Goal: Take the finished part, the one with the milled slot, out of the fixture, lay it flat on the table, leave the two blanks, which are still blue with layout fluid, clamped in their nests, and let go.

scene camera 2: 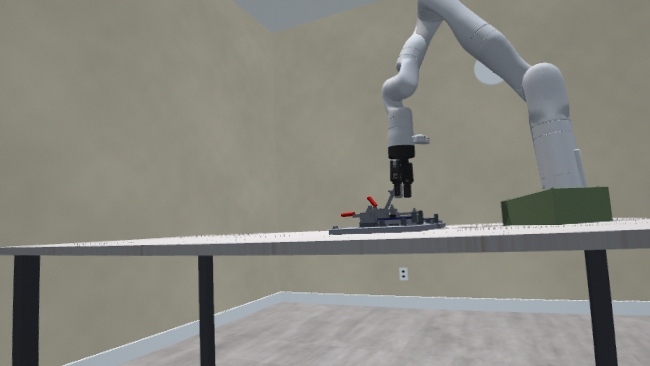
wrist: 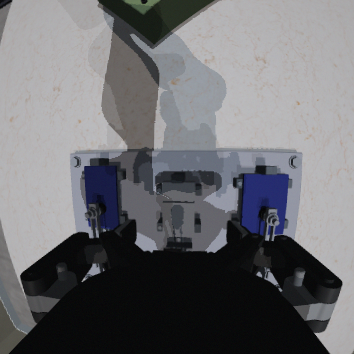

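Pixels of known places: gripper, fingertip midpoint: (scene camera 2: 403, 197) (wrist: 180, 230); arm's base, link origin: (scene camera 2: 564, 192).
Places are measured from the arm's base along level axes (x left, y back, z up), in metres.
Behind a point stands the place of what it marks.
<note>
The finished part (wrist: 186, 210) @[x 0.033, y -0.394, z -0.035 m] is grey and lies in the middle nest of the fixture plate (scene camera 2: 350, 231) @[x 0.197, y -0.491, z -0.069 m] (wrist: 230, 159) @[x 0.091, y -0.331, z -0.061 m]. Shadow blurs its outline, and a darker elongated mark, possibly the slot, shows on it. One blue blank (wrist: 101, 192) @[x -0.085, y -0.377, z -0.045 m] sits in the left nest and another blue blank (wrist: 265, 200) @[x 0.133, y -0.382, z -0.040 m] in the right nest, each under a clamp arm tip. The middle clamp arm (scene camera 2: 389, 200) stands raised. My gripper (scene camera 2: 402, 194) @[x 0.030, y -0.397, z 0.016 m] (wrist: 180, 230) @[x 0.030, y -0.397, z 0.016 m] is open and empty, pointing down above the fixture, its fingers spread to either side of the middle nest in the wrist view.
Red clamp handles (scene camera 2: 372, 201) @[x 0.031, y -0.491, z 0.013 m] (scene camera 2: 347, 214) @[x 0.141, y -0.523, z -0.024 m] stick out on the left of the fixture in the scene view. The raised clamp's tip is close to the fingertips there. A green bin (scene camera 2: 580, 206) @[x 0.056, y 0.023, z -0.038 m] (wrist: 155, 32) @[x -0.012, y -0.141, z -0.056 m] stands on the table (scene camera 2: 280, 240) @[x 0.451, y -0.526, z -0.076 m] (wrist: 280, 90) @[x 0.174, y -0.226, z -0.076 m] near the arm's base.
</note>
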